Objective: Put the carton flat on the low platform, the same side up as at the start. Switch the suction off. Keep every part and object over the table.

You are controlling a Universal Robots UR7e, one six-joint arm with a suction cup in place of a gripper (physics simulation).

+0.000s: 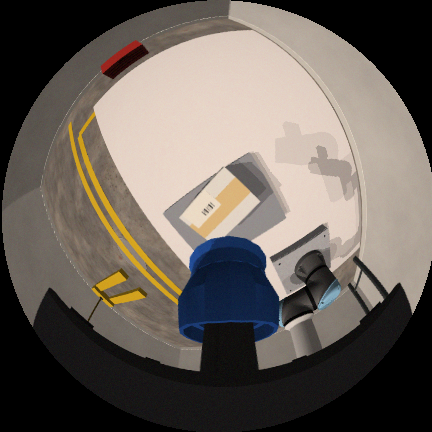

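Where they show: hand, its tool point: (227, 268); arm's base, origin of its link: (308, 263).
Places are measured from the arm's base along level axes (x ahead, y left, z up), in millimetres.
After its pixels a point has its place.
A white carton (239, 192) {x 456, y 137, z 101 mm} with a tan stripe and a barcode label lies flat on the low grey platform (272, 206) {x 342, y 64, z 4 mm}, label and stripe facing up. It is turned at an angle to the platform's edges, and grey platform surface shows on several sides of it. My suction gripper (227, 247), a blue cup, is apart from the carton, above and off its near side, with the suction off and nothing on it. The cup covers a small part of the platform's near edge and perhaps the carton's near corner.
The arm's base (310, 265) {x 61, y 14, z 63 mm} stands on a metal plate (286, 259) {x 102, y 89, z -2 mm} at the lower right of the pale table (200, 100) {x 759, y 75, z -44 mm}. Arm shadows fall on the table's right side. A red block-like object (124, 59), yellow floor lines and a yellow item (112, 281) are beyond the table's left edge.
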